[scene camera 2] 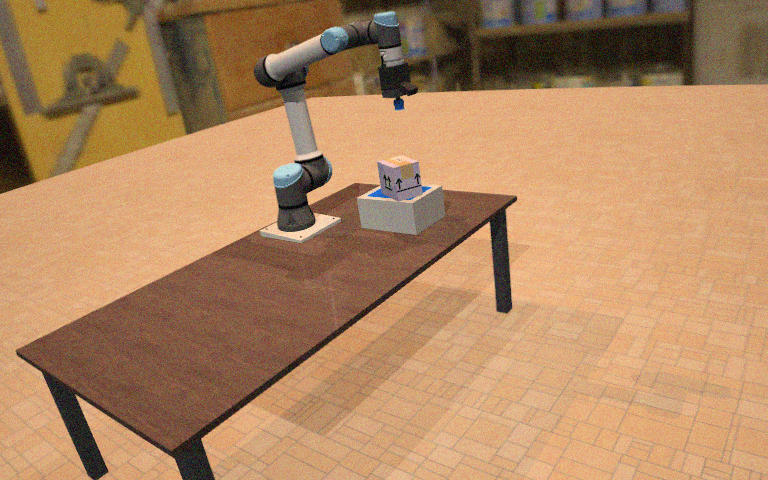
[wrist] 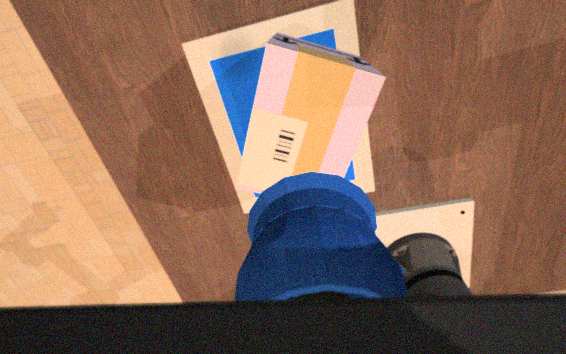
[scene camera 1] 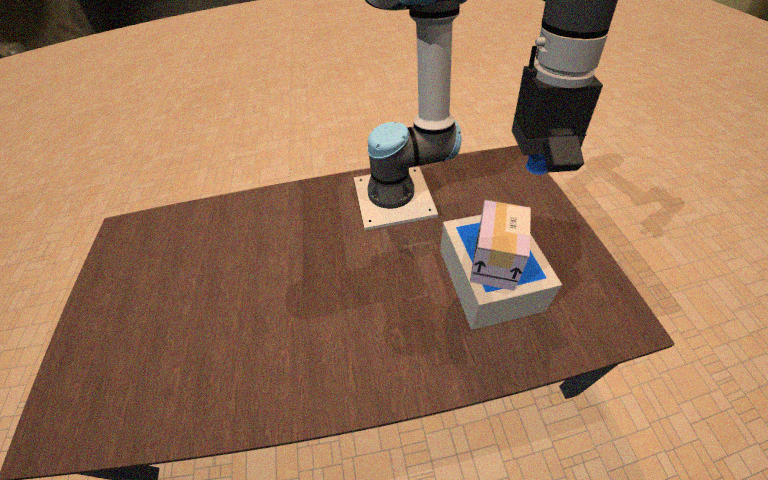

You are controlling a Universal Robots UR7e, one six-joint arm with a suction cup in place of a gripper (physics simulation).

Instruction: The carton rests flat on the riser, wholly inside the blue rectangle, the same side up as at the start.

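Frame: origin at the arm's base, x left, y back, z up, level; metres.
Seen in the pictures: hand, its tool point: (scene camera 2: 399, 109) (wrist: 311, 229) (scene camera 1: 537, 167); arm's base, origin of its link: (scene camera 2: 296, 224) (wrist: 416, 261) (scene camera 1: 391, 191).
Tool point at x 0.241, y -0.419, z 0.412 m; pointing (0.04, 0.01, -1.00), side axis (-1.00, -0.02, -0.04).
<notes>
Pixels of each thing's middle, then the offset from my tool point to it. Level surfaces: height alone.
- pink carton, middle of its body: (wrist: 302, 116) (scene camera 1: 499, 245) (scene camera 2: 399, 177) dx +0.000, dy +0.049, dz -0.251 m
- pale riser, middle of its body: (wrist: 289, 111) (scene camera 1: 494, 266) (scene camera 2: 401, 206) dx +0.017, dy +0.080, dz -0.373 m
- blue rectangle, middle of its body: (wrist: 288, 125) (scene camera 1: 499, 251) (scene camera 2: 399, 191) dx +0.017, dy +0.080, dz -0.313 m
- brown table, height of its surface: dz -0.433 m
The pink carton (scene camera 1: 501, 226) (scene camera 2: 400, 180) (wrist: 320, 100), with orange tape and a barcode label on top, rests flat on the pale riser (scene camera 1: 512, 308) (scene camera 2: 385, 213) (wrist: 202, 65). Its printed arrows point up. It is turned relative to the blue rectangle (scene camera 1: 468, 237) (scene camera 2: 376, 193) (wrist: 235, 85). In scene camera 1 its near left bottom corner lies over the rectangle's edge, on the pale border. The carton hides part of the rectangle. My gripper (scene camera 1: 536, 165) (scene camera 2: 399, 105) (wrist: 312, 200), a blue suction cup, is open and empty, high above and apart from the carton, towards its label end.
The riser stands on the brown table (scene camera 1: 226, 339) (scene camera 2: 226, 316) (wrist: 450, 125), near its far right end in scene camera 1. The arm's base plate (scene camera 1: 396, 217) (scene camera 2: 325, 223) (wrist: 430, 220) is beside the riser, with a gap between them. Blurred shelves stand behind in scene camera 2.
</notes>
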